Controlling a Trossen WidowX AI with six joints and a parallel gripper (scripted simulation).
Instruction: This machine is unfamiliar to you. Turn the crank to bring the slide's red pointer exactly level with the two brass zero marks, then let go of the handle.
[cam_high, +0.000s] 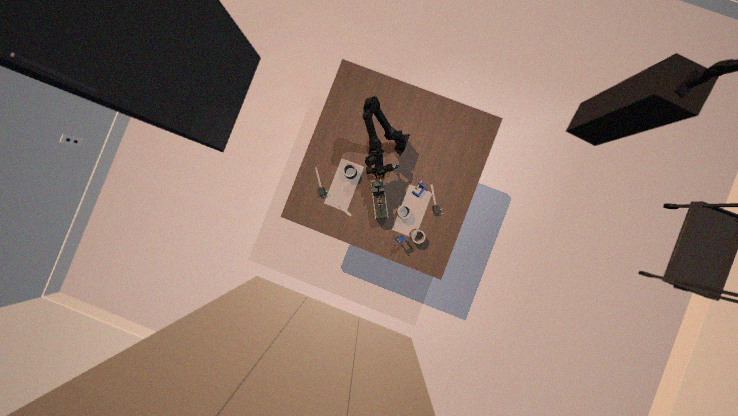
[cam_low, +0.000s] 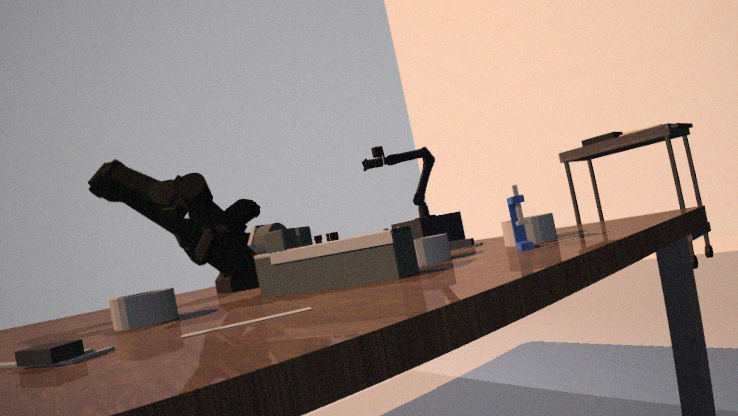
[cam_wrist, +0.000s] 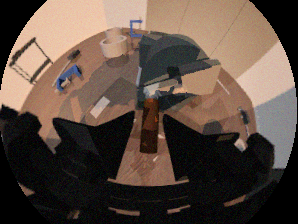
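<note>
The red pointer is 130 mm ahead of my gripper tip, 60 mm to the left of it and 30 mm above it. Also, from my gripper tip: crank handle (10 mm behind, 10 mm to the right, 20 mm above); then thin white rod (330 mm ahead, 130 mm to the right, 50 mm below).
</note>
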